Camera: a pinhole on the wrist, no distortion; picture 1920 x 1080 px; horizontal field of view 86.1 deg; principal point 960.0 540.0 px. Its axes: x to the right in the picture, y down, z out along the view. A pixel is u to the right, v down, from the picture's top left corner.
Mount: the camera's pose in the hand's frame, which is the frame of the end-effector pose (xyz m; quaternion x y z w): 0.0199 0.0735 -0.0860 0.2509 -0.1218 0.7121 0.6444
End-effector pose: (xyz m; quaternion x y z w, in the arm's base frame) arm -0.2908 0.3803 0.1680 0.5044 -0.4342 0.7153 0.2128
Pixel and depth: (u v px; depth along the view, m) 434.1 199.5 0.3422
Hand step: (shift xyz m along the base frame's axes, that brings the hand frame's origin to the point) 0.1398 0.0149 0.2924
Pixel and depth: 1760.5 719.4 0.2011
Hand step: 0.0071 -0.1991 -0.0053
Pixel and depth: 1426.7 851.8 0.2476
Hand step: 0.0798 -0.1788 -0.0010
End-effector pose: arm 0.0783 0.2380 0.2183 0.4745 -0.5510 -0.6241 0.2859
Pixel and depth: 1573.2 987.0 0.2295
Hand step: -0.1711 0.0993 0.0596
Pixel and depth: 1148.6 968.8 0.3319
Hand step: -0.1938 0.1616 -0.0560
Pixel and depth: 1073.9 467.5 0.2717
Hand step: -0.1716 -0.0082 -0.0661
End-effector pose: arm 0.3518 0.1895 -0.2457 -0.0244 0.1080 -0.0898 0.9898
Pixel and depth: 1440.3 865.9 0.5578
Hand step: 0.0674 0.0205 0.5436
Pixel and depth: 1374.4 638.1 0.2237
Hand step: 0.0779 0.0331 0.1379
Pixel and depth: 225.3 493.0 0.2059
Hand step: 0.0496 -0.1646 0.0048
